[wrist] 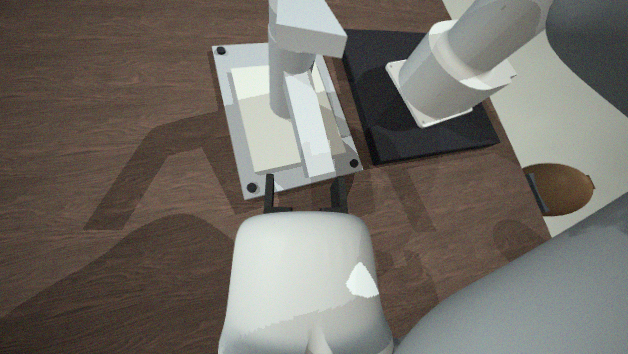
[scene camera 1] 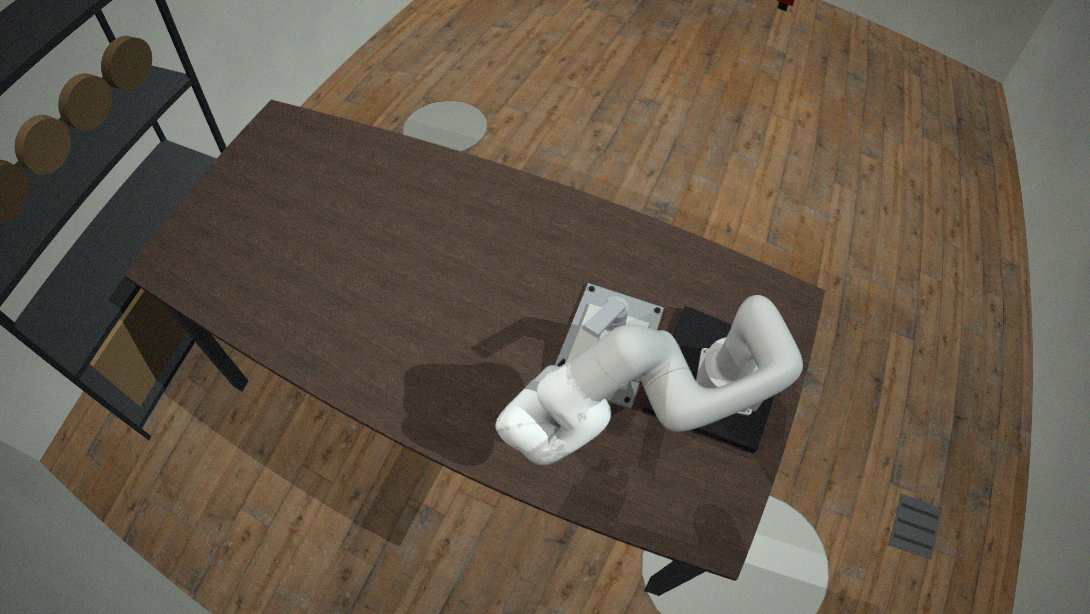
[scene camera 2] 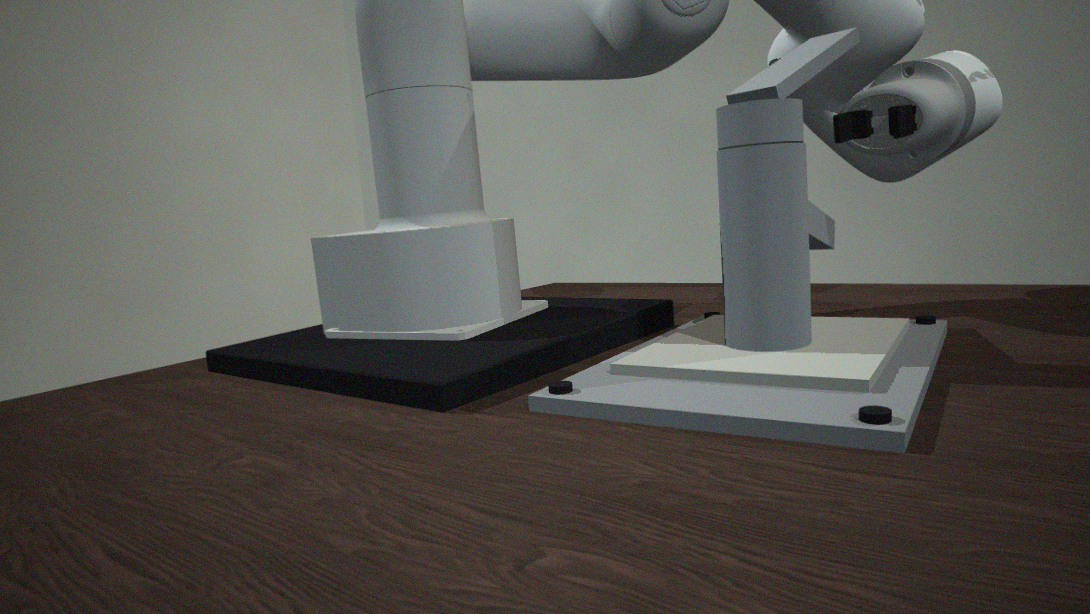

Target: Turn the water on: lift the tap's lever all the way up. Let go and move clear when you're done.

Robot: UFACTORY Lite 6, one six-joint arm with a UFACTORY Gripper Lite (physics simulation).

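Places are measured from the arm's base along level axes (x ahead, y left, z up), in millimetres.
Pixels of known places: hand, tool point: (wrist: pixel 304 195) (scene camera 2: pixel 871 124); arm's base, link origin: (wrist: pixel 427 89) (scene camera 1: pixel 724 381) (scene camera 2: pixel 444 321).
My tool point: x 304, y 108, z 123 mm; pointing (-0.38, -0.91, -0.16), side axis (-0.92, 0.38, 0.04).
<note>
Ahead of a thing's pixels: the offset from my tool point to its top centre. "pt": to the spot under its first point.
The grey tap @[pt 47 mm back, 168 mm right, 70 mm down] (scene camera 2: pixel 765 244) (wrist: pixel 278 90) stands upright on a light grey plate @[52 mm back, 145 mm right, 130 mm down] (scene camera 1: pixel 573 335) (scene camera 2: pixel 709 408) (wrist: pixel 230 95). Its flat lever @[36 mm back, 104 mm right, 55 mm up] (scene camera 1: pixel 604 317) (scene camera 2: pixel 800 64) (wrist: pixel 310 37) slopes steeply upward from the tap's top, with its free end raised. The spout @[44 mm back, 75 mm right, 42 mm down] (scene camera 2: pixel 821 228) (wrist: pixel 310 122) sticks out lower down. My gripper (scene camera 2: pixel 881 123) (wrist: pixel 304 178) is open, its two black fingers apart with nothing between them. It is beyond the tap in scene camera 2, a little below the lever's free end and apart from it. In scene camera 1 the fingers are hidden under the wrist.
The arm's base stands on a black slab (scene camera 1: pixel 692 326) (scene camera 2: pixel 343 369) (wrist: pixel 372 105) beside the tap's plate. The arm passes over part of that plate in scene camera 1. A dark shelf unit (scene camera 1: pixel 199 106) stands past the table's far left end.
</note>
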